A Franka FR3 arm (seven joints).
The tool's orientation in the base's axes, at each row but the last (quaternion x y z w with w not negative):
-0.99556 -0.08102 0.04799 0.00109
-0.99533 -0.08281 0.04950 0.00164
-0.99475 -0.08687 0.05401 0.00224
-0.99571 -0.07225 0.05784 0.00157
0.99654 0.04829 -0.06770 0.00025
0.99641 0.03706 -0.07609 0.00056
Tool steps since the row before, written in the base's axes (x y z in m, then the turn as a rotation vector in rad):
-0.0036 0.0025 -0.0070 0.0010 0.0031 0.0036
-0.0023 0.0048 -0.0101 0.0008 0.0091 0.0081
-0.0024 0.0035 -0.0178 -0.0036 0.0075 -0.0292
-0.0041 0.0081 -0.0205 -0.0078 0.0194 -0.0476
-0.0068 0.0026 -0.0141 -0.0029 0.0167 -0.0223
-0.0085 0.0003 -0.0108 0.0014 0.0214 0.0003
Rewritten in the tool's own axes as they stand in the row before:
-0.0025 -0.0030 0.0073 0.0011 -0.0029 -0.0037
-0.0005 -0.0050 0.0103 0.0015 -0.0089 -0.0082
0.0002 -0.0036 0.0179 0.0009 -0.0076 0.0294
-0.0005 -0.0084 0.0208 0.0006 -0.0198 0.0481
-0.0046 -0.0032 0.0149 0.0018 -0.0168 0.0224
-0.0067 -0.0009 0.0120 0.0029 -0.0212 -0.0007

